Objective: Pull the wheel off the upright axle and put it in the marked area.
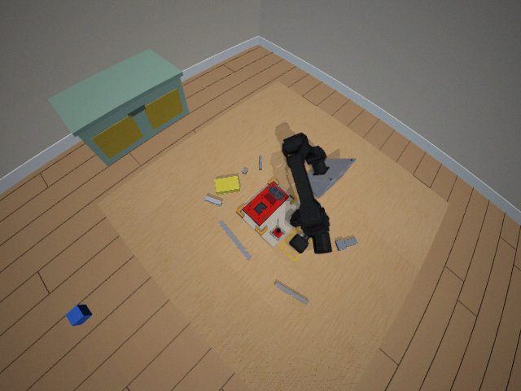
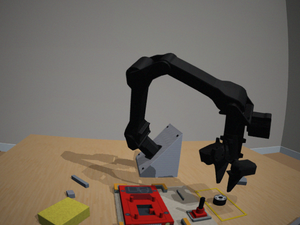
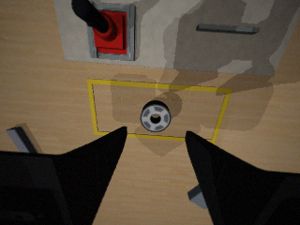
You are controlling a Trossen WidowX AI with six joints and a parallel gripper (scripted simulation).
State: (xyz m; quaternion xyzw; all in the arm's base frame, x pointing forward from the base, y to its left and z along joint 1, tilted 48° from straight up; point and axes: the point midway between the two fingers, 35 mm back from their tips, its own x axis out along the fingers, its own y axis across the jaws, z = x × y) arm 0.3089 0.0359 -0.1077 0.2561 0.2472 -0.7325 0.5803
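My gripper tip is 4 cm above the wheel. Also, from my gripper tip: yellow block: 1 cm ahead, 42 cm to the right, 4 cm below.
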